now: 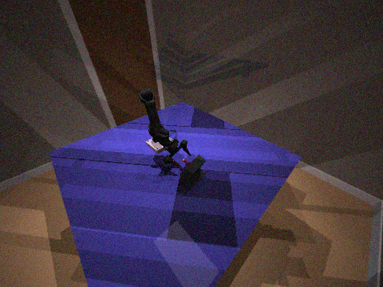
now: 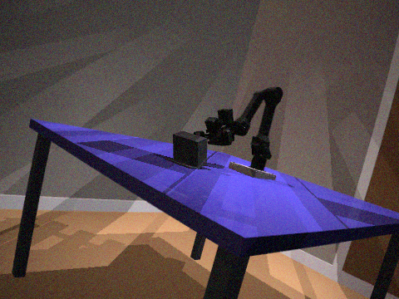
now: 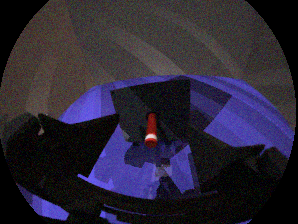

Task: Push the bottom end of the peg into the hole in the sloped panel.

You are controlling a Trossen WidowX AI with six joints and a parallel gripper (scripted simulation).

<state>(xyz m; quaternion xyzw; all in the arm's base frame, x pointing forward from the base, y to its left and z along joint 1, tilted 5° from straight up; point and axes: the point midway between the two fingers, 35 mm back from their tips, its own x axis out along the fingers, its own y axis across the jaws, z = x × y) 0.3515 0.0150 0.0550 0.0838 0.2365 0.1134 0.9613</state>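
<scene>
Right now my gripper tip is 1 cm above the red peg. Round my gripper tip: dark sloped panel 5 cm ahead, 2 cm to the left, 3 cm below.
</scene>
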